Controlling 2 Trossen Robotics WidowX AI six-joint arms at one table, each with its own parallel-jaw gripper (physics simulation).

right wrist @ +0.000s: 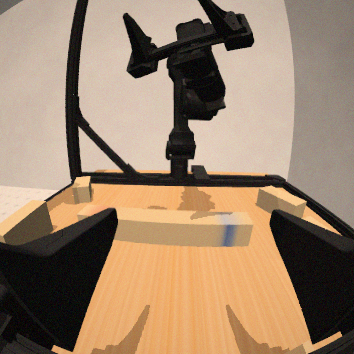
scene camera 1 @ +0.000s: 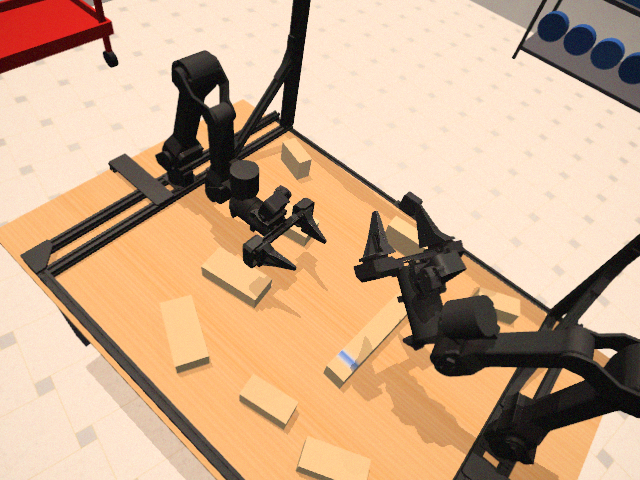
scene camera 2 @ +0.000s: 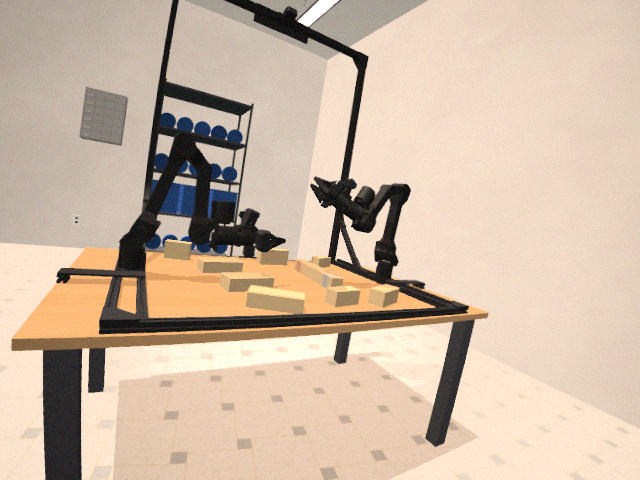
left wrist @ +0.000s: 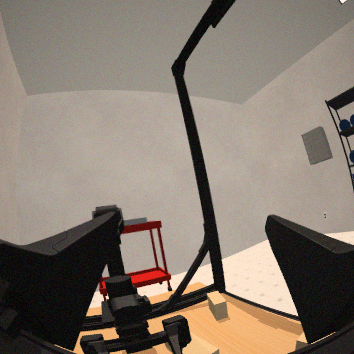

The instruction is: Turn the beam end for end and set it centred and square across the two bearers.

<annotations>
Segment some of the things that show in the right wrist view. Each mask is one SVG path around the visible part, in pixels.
My left gripper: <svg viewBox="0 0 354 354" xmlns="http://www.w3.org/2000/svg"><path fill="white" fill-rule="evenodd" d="M252 30L243 13L225 11L212 0L198 0L211 23L203 23L200 18L180 22L175 26L177 40L157 47L151 42L151 37L145 35L135 20L125 12L122 18L131 45L131 54L126 71L134 78L139 78L157 71L158 60L171 56L174 68L180 69L187 86L205 86L213 82L218 76L218 67L211 53L211 45L223 42L227 51L251 47L254 42Z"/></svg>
My right gripper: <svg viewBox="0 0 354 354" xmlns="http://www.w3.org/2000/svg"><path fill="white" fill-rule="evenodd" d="M273 209L269 219L269 227L297 296L311 343L319 342L338 331L342 335L306 354L354 354L354 239L325 229L281 209ZM114 207L107 207L50 234L23 244L11 245L0 242L0 354L59 354L51 350L53 344L68 351L73 351L85 312L113 242L118 223Z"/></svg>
A beam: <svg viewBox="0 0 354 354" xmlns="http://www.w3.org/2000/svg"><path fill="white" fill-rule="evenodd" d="M76 213L79 221L107 207L114 207L118 223L113 240L162 245L248 246L253 223L246 211L166 210L87 204Z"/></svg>
</annotations>
